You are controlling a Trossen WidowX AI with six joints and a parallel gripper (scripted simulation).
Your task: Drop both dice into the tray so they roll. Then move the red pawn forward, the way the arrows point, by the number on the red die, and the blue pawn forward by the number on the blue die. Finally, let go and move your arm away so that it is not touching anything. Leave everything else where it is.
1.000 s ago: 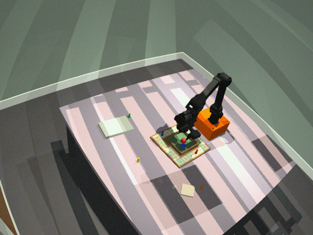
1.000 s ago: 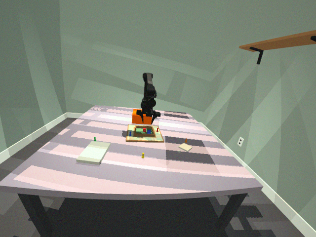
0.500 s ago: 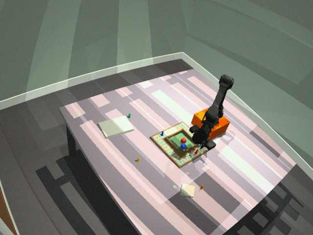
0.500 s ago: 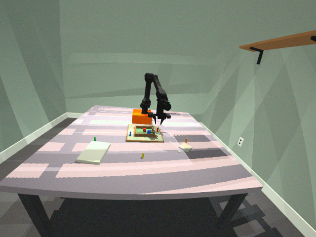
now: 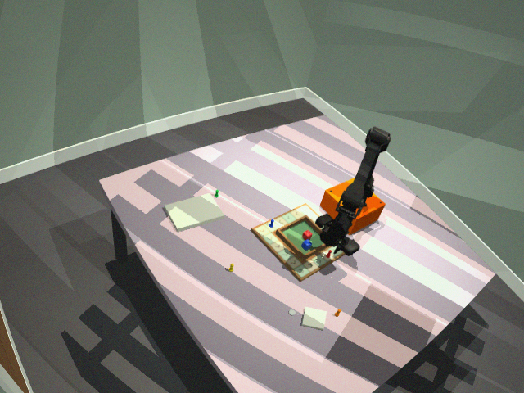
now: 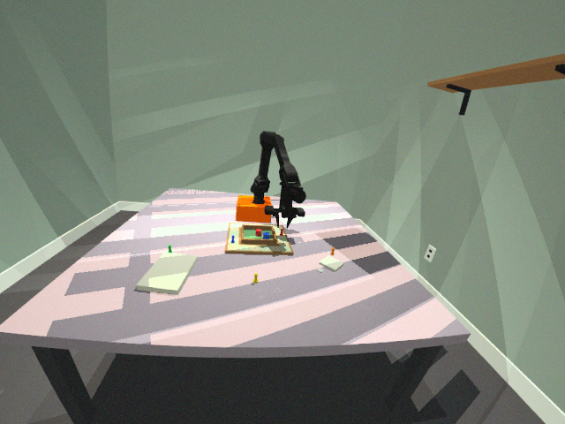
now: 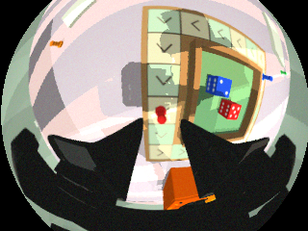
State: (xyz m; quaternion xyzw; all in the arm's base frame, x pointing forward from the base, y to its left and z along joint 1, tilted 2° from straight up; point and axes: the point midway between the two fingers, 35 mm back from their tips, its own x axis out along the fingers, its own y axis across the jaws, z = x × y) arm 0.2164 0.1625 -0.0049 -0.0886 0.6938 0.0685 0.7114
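The red pawn lies 30 mm below my gripper tip. Round my gripper tip: orange pawn 240 mm to the left, 90 mm ahead, 40 mm below; blue pawn 200 mm to the right, 140 mm ahead, 30 mm below; yellow pawn 370 mm ahead, 50 mm to the right, 40 mm below.
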